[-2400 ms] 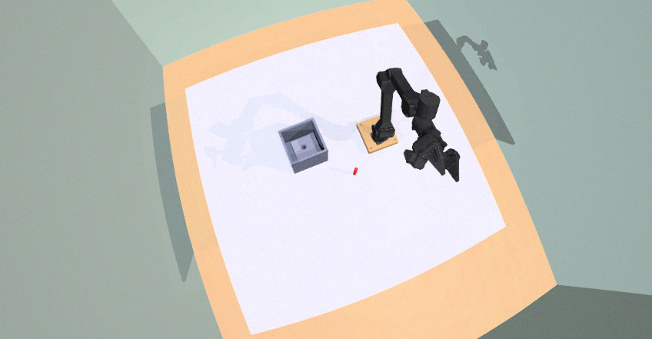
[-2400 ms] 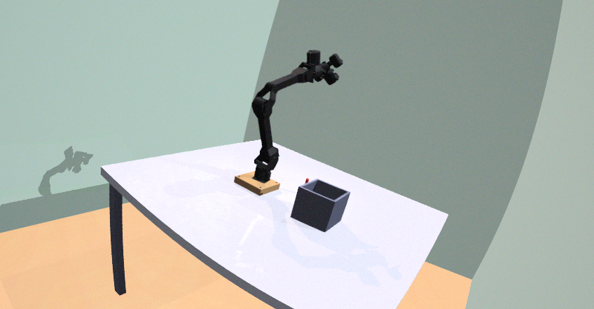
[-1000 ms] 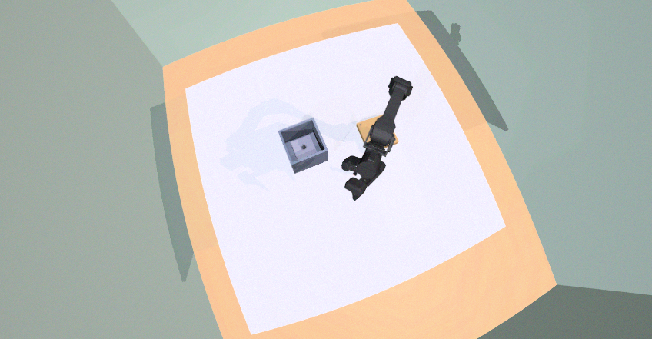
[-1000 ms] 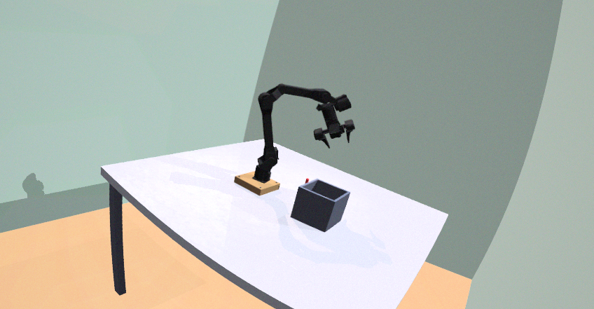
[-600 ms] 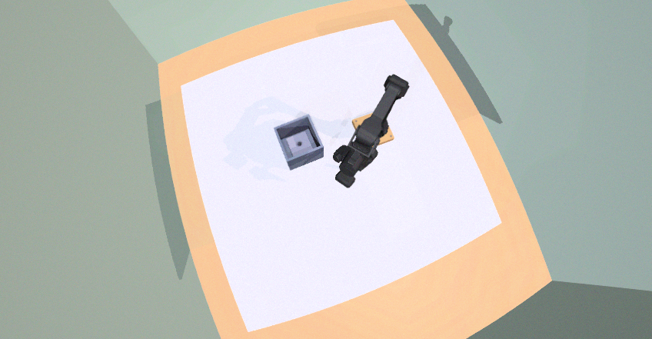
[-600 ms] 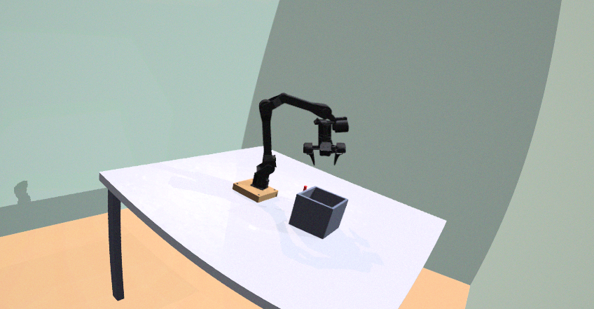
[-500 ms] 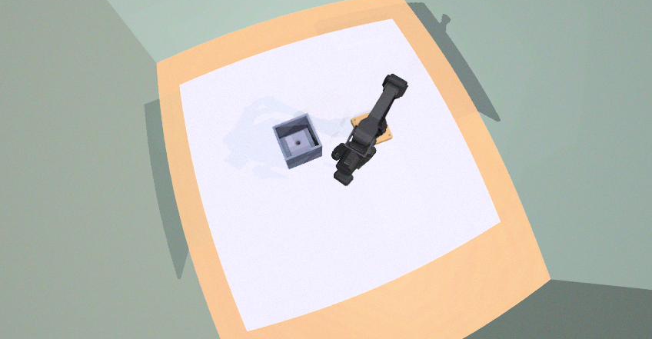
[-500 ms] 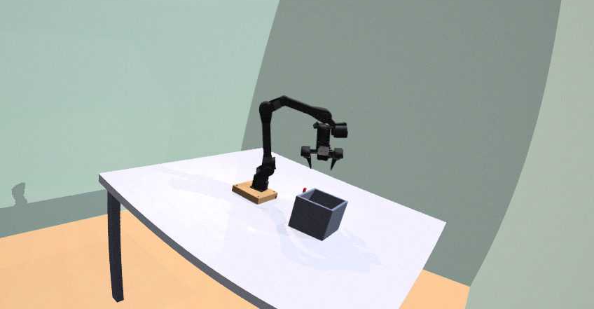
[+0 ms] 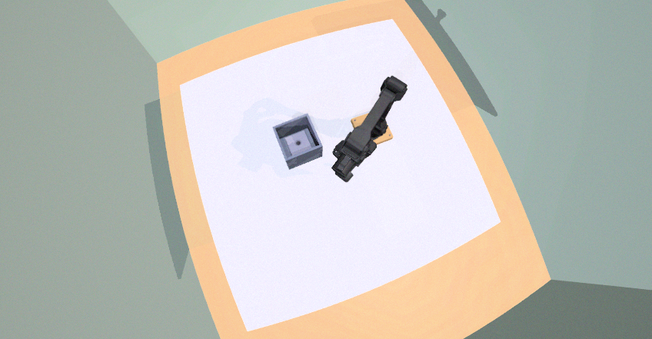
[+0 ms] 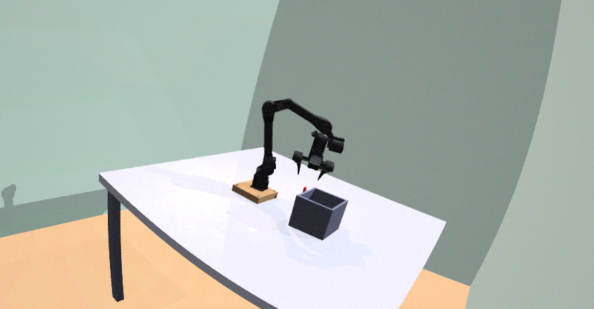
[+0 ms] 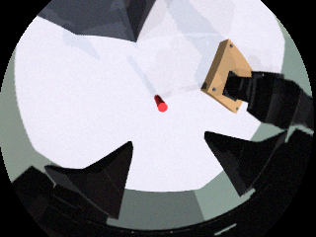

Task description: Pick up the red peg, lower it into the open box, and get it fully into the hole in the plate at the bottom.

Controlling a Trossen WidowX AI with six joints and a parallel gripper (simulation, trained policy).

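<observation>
My gripper tip is now 80 mm above the red peg, 30 mm to the left of it and 10 mm short of it. Round my gripper tip: plate (230 mm to the right, 150 mm ahead, 70 mm below).
</observation>
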